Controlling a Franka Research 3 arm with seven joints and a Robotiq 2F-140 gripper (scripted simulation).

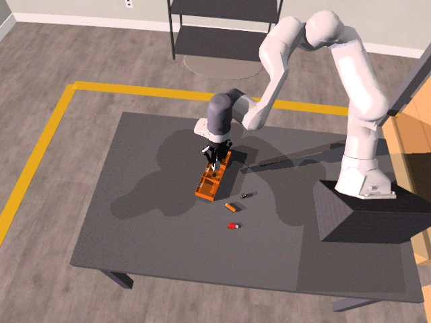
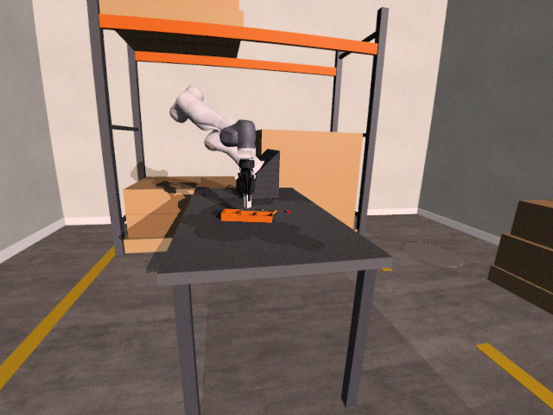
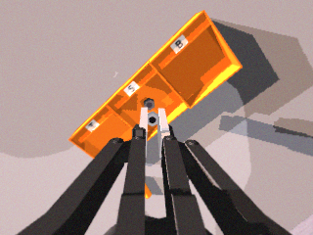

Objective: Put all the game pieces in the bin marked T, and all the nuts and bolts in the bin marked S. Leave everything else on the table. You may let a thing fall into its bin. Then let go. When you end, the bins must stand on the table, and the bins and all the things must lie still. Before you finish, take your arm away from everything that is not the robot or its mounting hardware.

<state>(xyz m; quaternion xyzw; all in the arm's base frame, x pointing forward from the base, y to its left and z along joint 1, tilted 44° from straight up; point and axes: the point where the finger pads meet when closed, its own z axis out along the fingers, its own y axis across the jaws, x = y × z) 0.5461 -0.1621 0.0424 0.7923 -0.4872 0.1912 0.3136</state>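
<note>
Right now the grey nut is 3 cm below my hand. From my hand the other things lie so: orange bin tray: 8 cm below, 1 cm ahead; black die: 13 cm behind, 10 cm to the left, 9 cm below; dark nut: 8 cm below.
</note>
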